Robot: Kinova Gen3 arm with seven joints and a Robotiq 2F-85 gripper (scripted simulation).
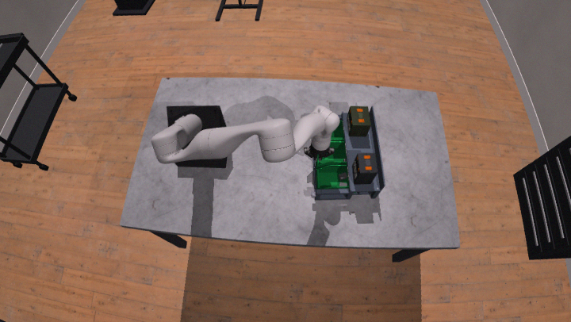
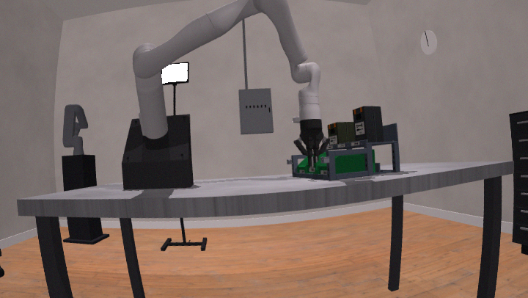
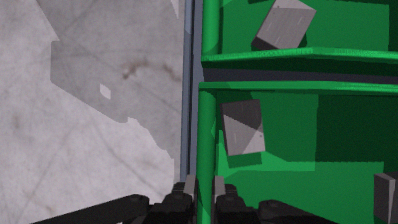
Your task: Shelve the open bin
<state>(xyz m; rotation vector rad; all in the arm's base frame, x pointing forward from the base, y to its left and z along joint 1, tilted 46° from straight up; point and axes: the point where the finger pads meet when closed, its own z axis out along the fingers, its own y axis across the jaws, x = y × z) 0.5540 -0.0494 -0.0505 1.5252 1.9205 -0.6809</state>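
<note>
Now: the grey part 10 mm ahead of my hand, 40 mm to the left of it and 30 mm below it. The rest, counted from my hand: grey shelf: 100 mm ahead, 30 mm to the left, 10 mm above.
</note>
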